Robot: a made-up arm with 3 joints.
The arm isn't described. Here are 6 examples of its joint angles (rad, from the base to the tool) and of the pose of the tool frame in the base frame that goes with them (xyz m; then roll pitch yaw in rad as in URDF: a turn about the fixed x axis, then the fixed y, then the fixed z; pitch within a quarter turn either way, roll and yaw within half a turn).
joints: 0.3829 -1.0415 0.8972
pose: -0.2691 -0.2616 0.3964 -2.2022 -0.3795 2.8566
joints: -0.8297 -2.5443 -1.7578
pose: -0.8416 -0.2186 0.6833 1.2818 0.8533 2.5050
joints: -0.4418 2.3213 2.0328
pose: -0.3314 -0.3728 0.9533 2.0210 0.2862 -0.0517
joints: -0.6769 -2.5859 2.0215
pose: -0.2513 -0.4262 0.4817 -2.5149 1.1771 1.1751
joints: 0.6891 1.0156 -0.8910
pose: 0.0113 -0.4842 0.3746 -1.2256 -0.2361 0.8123
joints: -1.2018 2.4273 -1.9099
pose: -0.8625 0.0095 0.5335 -2.3436 0.8993 -1.4420
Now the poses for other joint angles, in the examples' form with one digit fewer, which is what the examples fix.
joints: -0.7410 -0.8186 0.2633
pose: -0.308 -0.061 0.547 -2.602 -0.785 1.615
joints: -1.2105 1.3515 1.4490
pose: -0.472 0.286 0.876 1.010 -0.434 -0.597
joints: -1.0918 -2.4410 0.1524
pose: -0.351 0.083 0.739 2.612 0.549 1.461
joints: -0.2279 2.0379 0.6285
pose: -0.474 -0.094 0.733 0.654 0.432 0.437
